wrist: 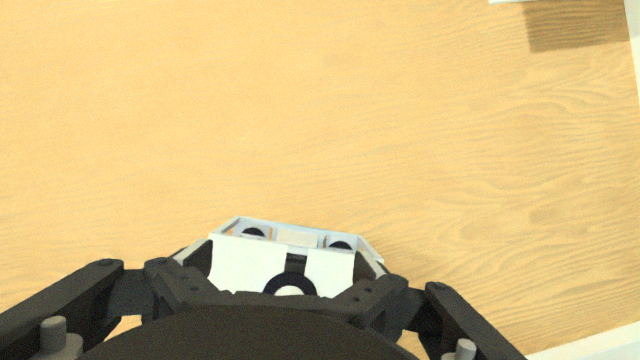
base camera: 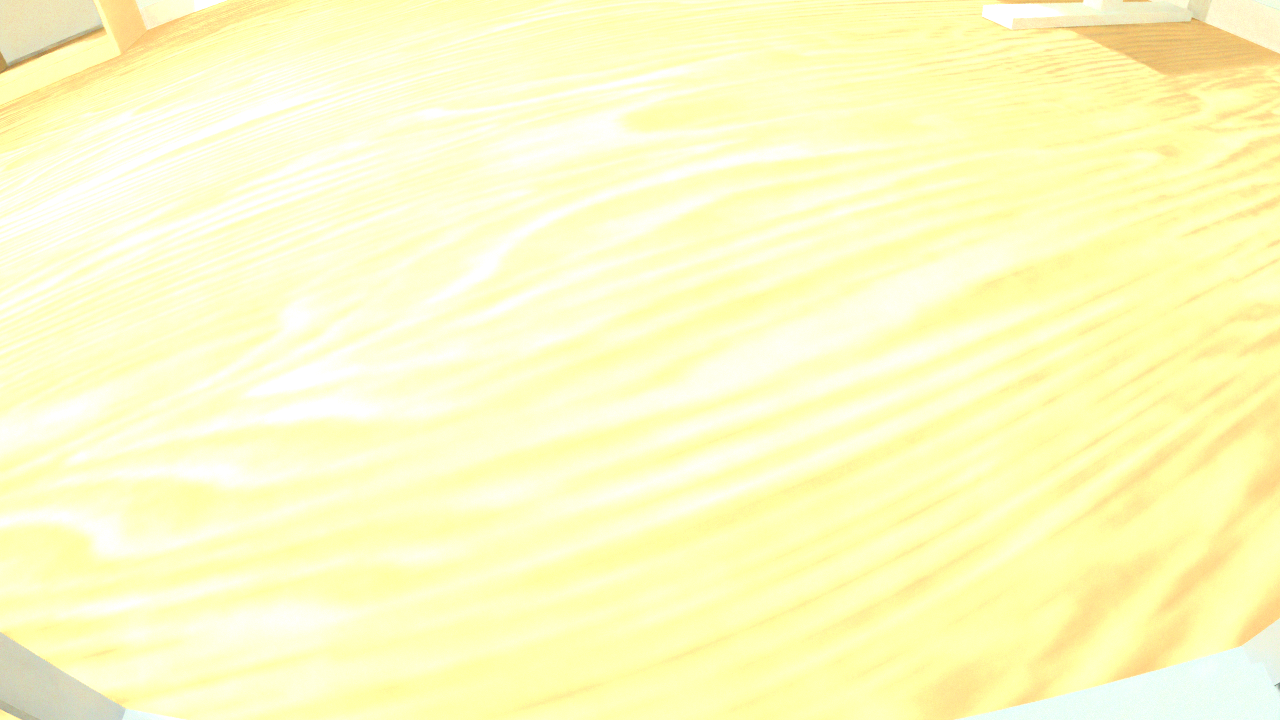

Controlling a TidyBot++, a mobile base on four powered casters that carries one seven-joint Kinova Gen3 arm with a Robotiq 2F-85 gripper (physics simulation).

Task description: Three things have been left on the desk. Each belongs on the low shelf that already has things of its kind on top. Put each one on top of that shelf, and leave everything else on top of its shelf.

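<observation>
My gripper (wrist: 284, 261) is open and empty, with its dark fingers spread wide at the bottom of the wrist view. It hangs over my white base (wrist: 244, 261), above bare wooden floor (base camera: 637, 376) (wrist: 318, 116).
A light wooden post, perhaps a furniture leg (base camera: 120, 20), stands at the far left edge of the base camera view. A flat white piece (base camera: 1082, 12) (wrist: 506, 1) lies on the floor at the far right and casts a dark shadow beside it.
</observation>
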